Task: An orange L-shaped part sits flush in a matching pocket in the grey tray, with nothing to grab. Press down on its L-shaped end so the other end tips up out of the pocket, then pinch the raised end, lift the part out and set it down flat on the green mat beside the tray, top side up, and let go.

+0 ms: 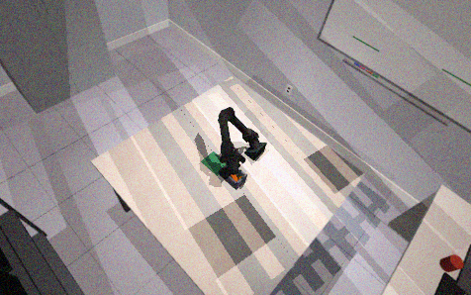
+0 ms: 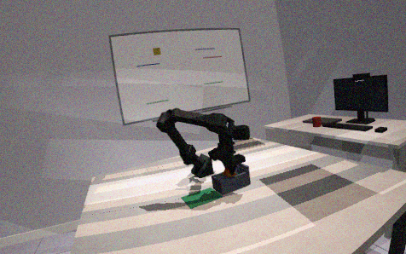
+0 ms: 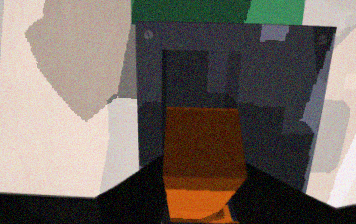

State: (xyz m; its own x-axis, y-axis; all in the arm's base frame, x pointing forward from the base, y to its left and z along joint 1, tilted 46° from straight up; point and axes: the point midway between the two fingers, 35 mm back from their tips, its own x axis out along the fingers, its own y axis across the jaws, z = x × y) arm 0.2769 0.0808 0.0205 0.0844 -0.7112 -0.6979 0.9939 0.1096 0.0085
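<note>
Right now my gripper tip is 15 cm to the left of the green mat and 8 cm above it. Round my gripper tip: orange L-shaped part (3 cm to the left, 3 cm below, 2 cm behind).
</note>
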